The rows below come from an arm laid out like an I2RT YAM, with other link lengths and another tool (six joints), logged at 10 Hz.
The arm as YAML. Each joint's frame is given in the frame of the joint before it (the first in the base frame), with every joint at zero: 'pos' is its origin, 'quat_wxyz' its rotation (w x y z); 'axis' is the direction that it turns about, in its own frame. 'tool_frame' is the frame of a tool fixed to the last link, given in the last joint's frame.
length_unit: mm
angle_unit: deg
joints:
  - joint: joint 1
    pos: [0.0, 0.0, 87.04]
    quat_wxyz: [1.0, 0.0, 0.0, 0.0]
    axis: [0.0, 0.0, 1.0]
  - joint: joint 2
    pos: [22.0, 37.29, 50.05]
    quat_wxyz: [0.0, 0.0, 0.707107, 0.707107]
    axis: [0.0, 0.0, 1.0]
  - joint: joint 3
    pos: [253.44, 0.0, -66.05]
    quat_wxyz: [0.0, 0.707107, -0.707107, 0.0]
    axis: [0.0, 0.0, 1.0]
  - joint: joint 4
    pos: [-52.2, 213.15, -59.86]
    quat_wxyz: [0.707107, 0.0, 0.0, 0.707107]
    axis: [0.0, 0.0, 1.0]
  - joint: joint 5
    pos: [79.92, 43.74, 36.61]
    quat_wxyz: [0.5, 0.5, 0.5, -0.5]
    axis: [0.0, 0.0, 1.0]
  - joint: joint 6
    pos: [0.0, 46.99, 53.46]
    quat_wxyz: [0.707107, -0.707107, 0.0, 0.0]
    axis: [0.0, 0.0, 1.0]
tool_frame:
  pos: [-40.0, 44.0, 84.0]
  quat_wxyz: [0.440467, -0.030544, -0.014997, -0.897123]
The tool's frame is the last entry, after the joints.
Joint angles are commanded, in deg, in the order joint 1, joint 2, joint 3, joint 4, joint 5, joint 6. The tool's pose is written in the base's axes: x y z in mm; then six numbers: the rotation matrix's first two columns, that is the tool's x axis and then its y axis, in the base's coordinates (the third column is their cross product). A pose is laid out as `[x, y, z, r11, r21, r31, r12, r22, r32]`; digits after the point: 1 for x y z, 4 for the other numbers.
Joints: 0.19, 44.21, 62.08, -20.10, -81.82, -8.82
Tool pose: [159.2, 120.0, 463.7, 0.6991, -0.0334, -0.7142, -0.7091, 0.0956, -0.6986]
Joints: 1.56, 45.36, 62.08, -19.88, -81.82, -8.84
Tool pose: [162.7, 124.0, 461.4, 0.6883, -0.0170, -0.7253, -0.7222, 0.0782, -0.6872]
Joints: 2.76, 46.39, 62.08, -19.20, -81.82, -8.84
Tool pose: [165.5, 127.6, 460.3, 0.6840, -0.0028, -0.7294, -0.7279, 0.0629, -0.6828]
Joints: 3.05, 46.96, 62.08, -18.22, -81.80, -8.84
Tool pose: [167.6, 128.6, 461.1, 0.6892, 0.0007, -0.7245, -0.7233, 0.0597, -0.6880]
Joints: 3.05, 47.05, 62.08, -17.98, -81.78, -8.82
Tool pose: [168.0, 128.6, 461.4, 0.6909, 0.0006, -0.7230, -0.7217, 0.0601, -0.6896]
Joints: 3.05, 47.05, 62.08, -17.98, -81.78, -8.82
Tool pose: [168.0, 128.6, 461.4, 0.6909, 0.0006, -0.7230, -0.7217, 0.0601, -0.6896]
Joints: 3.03, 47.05, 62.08, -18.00, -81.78, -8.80
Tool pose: [168.1, 128.5, 461.3, 0.6904, 0.0003, -0.7235, -0.7221, 0.0603, -0.6891]
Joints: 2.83, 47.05, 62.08, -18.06, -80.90, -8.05
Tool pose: [171.1, 127.1, 460.6, 0.6800, -0.0123, -0.7331, -0.7305, 0.0744, -0.6789]
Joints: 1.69, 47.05, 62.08, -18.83, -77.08, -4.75
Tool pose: [184.9, 119.6, 456.1, 0.6235, -0.0659, -0.7790, -0.7669, 0.1424, -0.6258]
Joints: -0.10, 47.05, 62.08, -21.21, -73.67, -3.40
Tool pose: [197.4, 109.4, 448.2, 0.5636, -0.1201, -0.8173, -0.7894, 0.2133, -0.5757]
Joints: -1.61, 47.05, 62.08, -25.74, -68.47, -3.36
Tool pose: [211.1, 96.7, 434.0, 0.4785, -0.1907, -0.8571, -0.8032, 0.2994, -0.5151]
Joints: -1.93, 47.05, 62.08, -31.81, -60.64, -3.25
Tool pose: [224.3, 82.8, 412.2, 0.3510, -0.2733, -0.8956, -0.8065, 0.3977, -0.4375]
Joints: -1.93, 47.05, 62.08, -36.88, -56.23, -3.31
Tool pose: [228.5, 74.9, 393.8, 0.2495, -0.3159, -0.9154, -0.8118, 0.4470, -0.3756]
